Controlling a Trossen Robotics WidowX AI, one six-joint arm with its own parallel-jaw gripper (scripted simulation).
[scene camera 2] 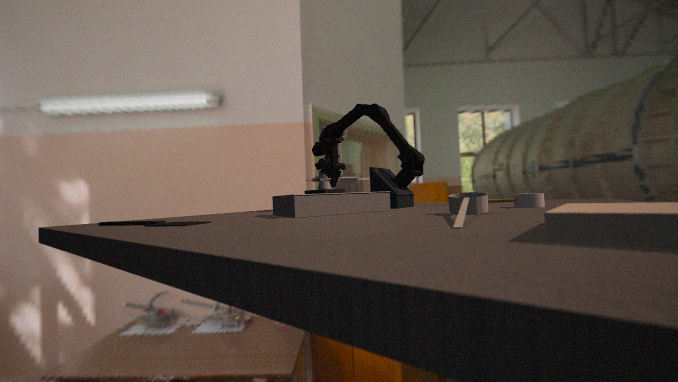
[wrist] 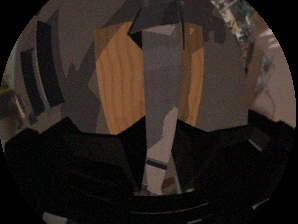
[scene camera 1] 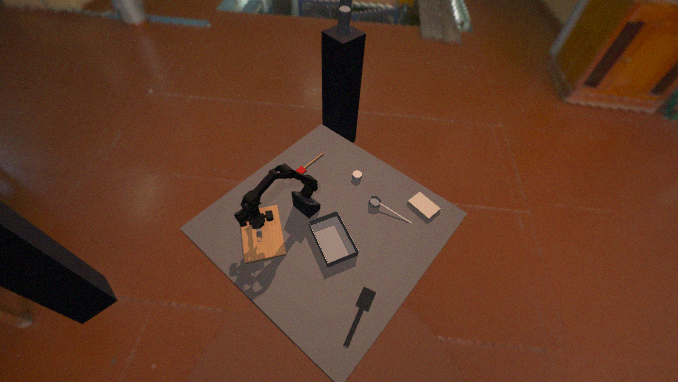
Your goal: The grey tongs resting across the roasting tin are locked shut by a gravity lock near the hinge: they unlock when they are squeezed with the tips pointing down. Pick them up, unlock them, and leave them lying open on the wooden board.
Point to a roasting tin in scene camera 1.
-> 330, 233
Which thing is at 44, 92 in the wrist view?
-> A roasting tin.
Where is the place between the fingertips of the gripper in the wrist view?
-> At 156, 117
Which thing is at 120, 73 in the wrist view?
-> A wooden board.
